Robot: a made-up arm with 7 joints.
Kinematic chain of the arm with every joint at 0, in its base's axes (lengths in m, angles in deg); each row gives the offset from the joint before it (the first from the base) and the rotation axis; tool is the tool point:
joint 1: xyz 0 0 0.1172 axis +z
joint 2: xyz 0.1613 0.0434 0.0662 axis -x
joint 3: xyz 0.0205 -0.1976 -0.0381 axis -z
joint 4: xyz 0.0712 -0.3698 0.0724 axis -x
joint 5: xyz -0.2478 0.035 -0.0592 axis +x
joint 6: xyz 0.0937 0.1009 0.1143 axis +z
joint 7: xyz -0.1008 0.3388 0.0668 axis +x
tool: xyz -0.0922 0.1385 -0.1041
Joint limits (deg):
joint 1: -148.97..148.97
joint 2: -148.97..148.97
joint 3: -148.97..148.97
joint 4: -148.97..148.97
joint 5: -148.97..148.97
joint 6: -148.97..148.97
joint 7: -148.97..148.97
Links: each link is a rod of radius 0.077 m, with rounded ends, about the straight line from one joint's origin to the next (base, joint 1, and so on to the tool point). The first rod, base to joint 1, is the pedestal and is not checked.
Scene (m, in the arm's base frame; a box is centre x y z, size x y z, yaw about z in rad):
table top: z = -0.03
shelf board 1: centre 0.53 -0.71 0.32 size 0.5 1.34 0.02 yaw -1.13
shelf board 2: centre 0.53 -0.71 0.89 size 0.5 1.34 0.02 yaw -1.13
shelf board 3: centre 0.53 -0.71 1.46 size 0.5 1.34 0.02 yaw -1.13
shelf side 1: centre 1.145 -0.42 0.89 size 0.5 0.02 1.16 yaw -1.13
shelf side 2: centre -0.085 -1 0.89 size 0.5 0.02 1.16 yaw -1.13
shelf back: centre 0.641 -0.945 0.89 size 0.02 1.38 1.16 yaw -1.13
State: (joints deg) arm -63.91 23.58 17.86 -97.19 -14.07 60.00 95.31
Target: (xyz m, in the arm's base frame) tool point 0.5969 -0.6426 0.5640
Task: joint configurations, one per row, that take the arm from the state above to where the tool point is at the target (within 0.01 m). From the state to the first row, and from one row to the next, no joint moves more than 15 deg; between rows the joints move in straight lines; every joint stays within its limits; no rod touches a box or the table.
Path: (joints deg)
1: -56.26 28.35 18.18 -89.64 0.65 64.08 99.04
2: -48.61 33.12 18.49 -82.10 15.36 68.16 102.78
3: -40.97 37.89 18.81 -74.55 30.08 72.24 106.51
4: -33.32 42.66 19.12 -67.01 44.80 76.32 110.25
5: -20.06 46.10 9.76 -78.14 42.00 82.96 113.28
6: -6.79 49.54 0.39 -89.27 39.20 89.60 116.32
7: 6.47 52.98 -8.97 -100.40 36.41 96.23 119.35
8: 19.74 56.42 -18.34 -111.54 33.61 102.87 122.39
9: 33.00 59.86 -27.71 -122.67 30.81 109.51 125.43
10: 46.27 63.31 -37.07 -133.80 28.01 116.15 128.46
11: 40.01 52.30 -37.25 -124.50 18.20 108.92 125.83
12: 33.76 41.29 -37.43 -115.19 8.39 101.69 123.19
13: 27.51 30.28 -37.61 -105.88 -1.42 94.46 120.56

